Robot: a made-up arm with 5 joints. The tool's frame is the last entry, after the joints.
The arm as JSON. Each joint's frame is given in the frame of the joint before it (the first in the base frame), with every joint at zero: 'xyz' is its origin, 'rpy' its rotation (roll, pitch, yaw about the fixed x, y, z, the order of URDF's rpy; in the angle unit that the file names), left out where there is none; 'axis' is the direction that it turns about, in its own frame. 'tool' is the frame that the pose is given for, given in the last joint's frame.
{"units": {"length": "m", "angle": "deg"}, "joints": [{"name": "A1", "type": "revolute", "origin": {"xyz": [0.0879, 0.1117, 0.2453]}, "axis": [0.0, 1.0, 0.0]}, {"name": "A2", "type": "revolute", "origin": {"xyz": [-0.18, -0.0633, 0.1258]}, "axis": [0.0, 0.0, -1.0]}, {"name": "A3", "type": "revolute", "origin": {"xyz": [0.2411, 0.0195, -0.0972]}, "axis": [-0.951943, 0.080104, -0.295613]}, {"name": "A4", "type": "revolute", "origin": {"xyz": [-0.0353, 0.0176, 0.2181]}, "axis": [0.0, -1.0, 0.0]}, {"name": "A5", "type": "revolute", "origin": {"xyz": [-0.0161, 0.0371, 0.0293]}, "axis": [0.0, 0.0, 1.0]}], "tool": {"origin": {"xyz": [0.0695, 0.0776, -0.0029], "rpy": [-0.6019, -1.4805, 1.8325]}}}
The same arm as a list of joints. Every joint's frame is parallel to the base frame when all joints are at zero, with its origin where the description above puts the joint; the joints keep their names.
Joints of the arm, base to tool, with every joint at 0 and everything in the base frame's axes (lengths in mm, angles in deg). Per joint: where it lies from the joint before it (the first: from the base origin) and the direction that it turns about. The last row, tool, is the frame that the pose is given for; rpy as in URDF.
A1: origin 87.9 111.7 245.3 axis 0 1 0
A2: origin -180 -63.3 125.8 axis 0 0 -1
A3: origin 241.1 19.5 -97.2 axis -0.951943 0.080104 -0.295613
A4: origin -35.3 17.6 218.1 axis 0 -1 0
A5: origin -16.1 37.1 29.3 axis 0 0 1
tool: origin 69.5 77.6 -2.9 rpy -0.6 -1.48 1.83

